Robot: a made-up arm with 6 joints.
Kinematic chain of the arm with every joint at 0, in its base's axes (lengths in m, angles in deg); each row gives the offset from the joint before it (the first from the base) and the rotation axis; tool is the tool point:
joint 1: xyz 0 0 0.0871 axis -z
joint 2: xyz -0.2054 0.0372 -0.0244 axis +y
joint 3: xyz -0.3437 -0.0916 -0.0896 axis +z
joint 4: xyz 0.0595 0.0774 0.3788 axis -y
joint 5: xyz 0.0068 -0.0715 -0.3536 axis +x
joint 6: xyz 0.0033 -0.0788 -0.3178 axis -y
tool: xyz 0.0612 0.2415 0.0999
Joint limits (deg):
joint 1: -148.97..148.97
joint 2: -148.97..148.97
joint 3: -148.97..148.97
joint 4: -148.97..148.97
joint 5: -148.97..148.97
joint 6: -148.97..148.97
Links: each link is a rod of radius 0.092 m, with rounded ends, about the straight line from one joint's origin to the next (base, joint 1, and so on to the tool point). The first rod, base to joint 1, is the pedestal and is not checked.
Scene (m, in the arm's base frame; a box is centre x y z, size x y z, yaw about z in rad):
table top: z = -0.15
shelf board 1: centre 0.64 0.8 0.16 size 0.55 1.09 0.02 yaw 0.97
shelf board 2: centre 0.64 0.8 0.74 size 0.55 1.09 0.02 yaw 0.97
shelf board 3: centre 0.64 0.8 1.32 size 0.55 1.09 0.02 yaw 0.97
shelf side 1: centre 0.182 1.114 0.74 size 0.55 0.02 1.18 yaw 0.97
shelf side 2: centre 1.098 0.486 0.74 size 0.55 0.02 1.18 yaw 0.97
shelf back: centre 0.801 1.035 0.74 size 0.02 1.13 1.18 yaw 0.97
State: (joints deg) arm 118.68 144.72 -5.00 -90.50 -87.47 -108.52
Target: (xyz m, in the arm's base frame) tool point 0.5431 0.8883 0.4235
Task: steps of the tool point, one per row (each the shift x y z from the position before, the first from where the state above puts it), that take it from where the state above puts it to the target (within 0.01 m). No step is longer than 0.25 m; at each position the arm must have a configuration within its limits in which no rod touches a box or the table.
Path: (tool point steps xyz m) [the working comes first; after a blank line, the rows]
Joints at the target: 133.37 34.49 -10.94 -57.12 -58.37 -111.18
Straight joint move there: touches shelf board 2.

1: 0.0402 0.1852 0.1408
2: 0.0979 0.1991 0.0932
3: 0.1521 0.1833 0.0349
4: 0.1916 0.1389 -0.0258
5: 0.2064 0.0724 -0.0810
6: 0.1920 -0.0045 -0.1230
7: 0.0050 0.0770 0.0401
8: 0.0251 0.0753 0.0358
9: 0.0471 0.0760 0.0227
10: 0.0673 0.0775 -0.0003
11: 0.0811 0.0769 -0.0315
12: 0.0858 0.0719 -0.0668

